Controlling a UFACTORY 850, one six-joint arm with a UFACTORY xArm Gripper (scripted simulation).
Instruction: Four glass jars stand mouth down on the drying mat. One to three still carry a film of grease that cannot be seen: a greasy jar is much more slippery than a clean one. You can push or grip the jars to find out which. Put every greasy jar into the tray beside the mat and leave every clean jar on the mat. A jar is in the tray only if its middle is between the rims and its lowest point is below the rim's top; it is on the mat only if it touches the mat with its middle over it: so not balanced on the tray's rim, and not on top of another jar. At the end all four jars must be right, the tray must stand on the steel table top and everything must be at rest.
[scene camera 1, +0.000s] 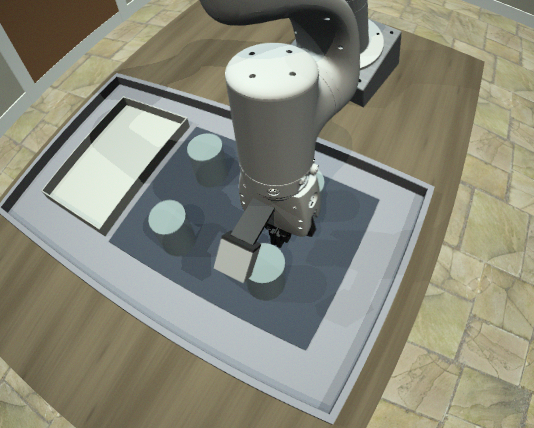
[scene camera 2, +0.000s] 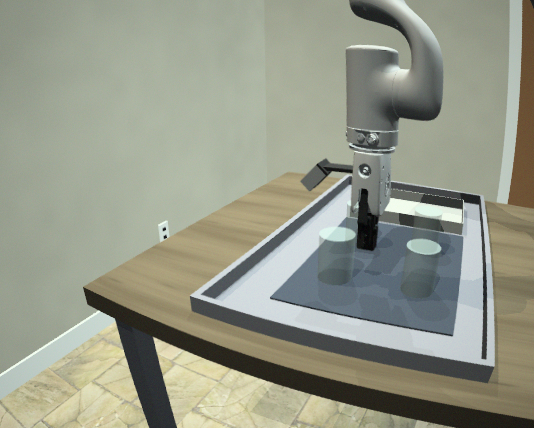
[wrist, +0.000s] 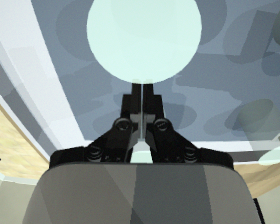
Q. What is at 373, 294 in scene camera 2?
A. A dark drying mat.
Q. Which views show my gripper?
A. Scene camera 1, scene camera 2 and the wrist view: all of them.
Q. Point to a jar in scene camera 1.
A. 168, 220
